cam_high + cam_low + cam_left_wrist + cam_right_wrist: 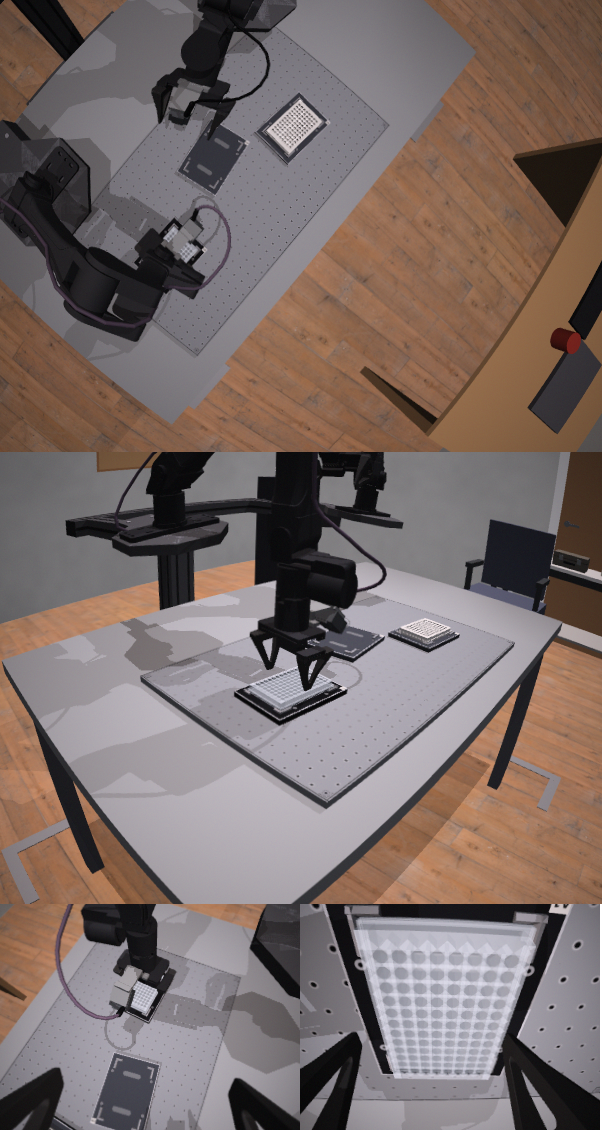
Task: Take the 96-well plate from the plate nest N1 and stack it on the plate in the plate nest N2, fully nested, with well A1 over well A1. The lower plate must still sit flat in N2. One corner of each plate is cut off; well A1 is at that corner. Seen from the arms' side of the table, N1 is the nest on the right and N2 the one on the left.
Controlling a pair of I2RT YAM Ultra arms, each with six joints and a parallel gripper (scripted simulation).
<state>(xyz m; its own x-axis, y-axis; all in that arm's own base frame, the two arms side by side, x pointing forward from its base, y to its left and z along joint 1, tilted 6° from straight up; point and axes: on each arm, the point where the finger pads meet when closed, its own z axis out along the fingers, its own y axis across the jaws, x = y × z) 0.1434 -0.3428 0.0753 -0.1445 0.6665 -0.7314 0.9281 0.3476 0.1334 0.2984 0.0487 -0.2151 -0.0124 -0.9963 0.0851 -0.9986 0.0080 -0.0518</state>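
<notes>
The clear 96-well plate lies 20 mm below my right hand and 10 mm ahead of it. The rest, counted from my right hand: A1 label 350 mm to the left, 40 mm behind, 30 mm below; black nest 30 mm below, 10 mm ahead.
</notes>
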